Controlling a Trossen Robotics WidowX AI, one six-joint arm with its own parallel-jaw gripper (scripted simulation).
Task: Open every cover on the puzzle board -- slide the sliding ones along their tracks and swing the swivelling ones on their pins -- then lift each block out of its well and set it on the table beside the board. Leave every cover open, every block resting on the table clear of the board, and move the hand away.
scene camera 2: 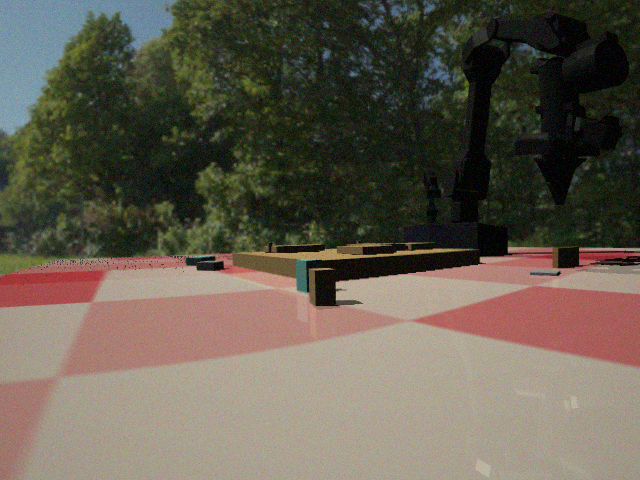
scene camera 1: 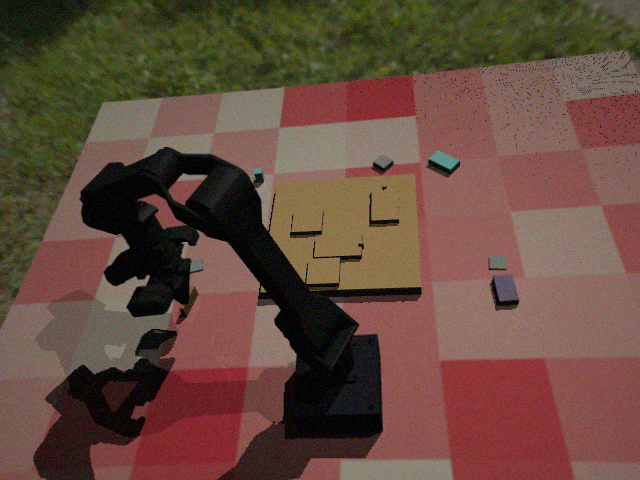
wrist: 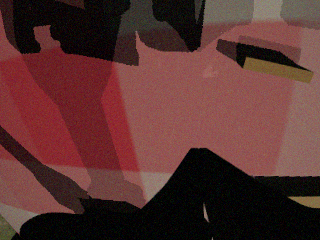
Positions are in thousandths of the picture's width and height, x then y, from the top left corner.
Note:
My gripper (scene camera 2: 874, 426) is shut and holds nothing. Also in view: a tan puzzle board (scene camera 1: 610, 553).
My gripper is seen too in scene camera 1 (scene camera 1: 291, 632) and in the wrist view (wrist: 617, 648). The tan puzzle board also shows in scene camera 2 (scene camera 2: 543, 555).

